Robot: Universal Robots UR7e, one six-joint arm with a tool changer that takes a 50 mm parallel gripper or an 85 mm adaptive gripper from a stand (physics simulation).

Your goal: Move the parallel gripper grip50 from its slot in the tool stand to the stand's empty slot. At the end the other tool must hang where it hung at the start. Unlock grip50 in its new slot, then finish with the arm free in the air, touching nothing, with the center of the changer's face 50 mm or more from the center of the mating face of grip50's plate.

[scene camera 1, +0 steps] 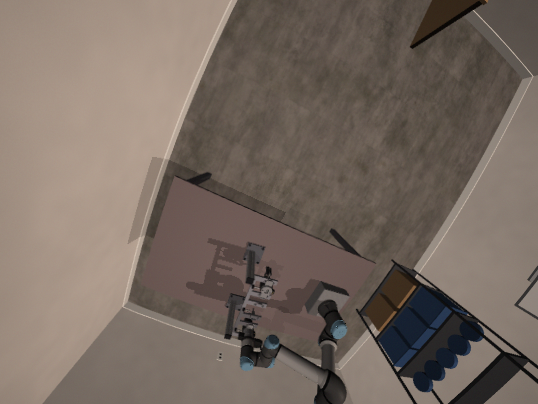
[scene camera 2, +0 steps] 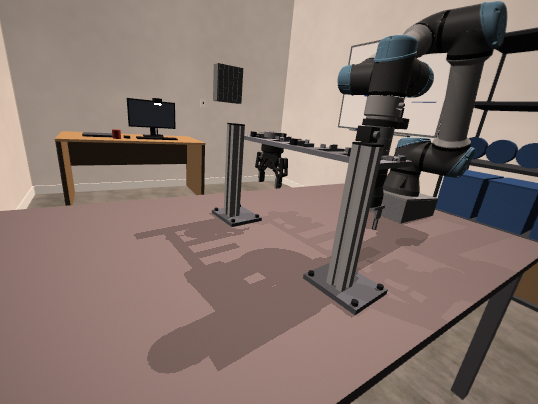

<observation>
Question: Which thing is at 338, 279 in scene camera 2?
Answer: A tool stand.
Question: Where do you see an adaptive gripper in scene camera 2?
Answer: At 270, 158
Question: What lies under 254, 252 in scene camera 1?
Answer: A tool stand.
</observation>
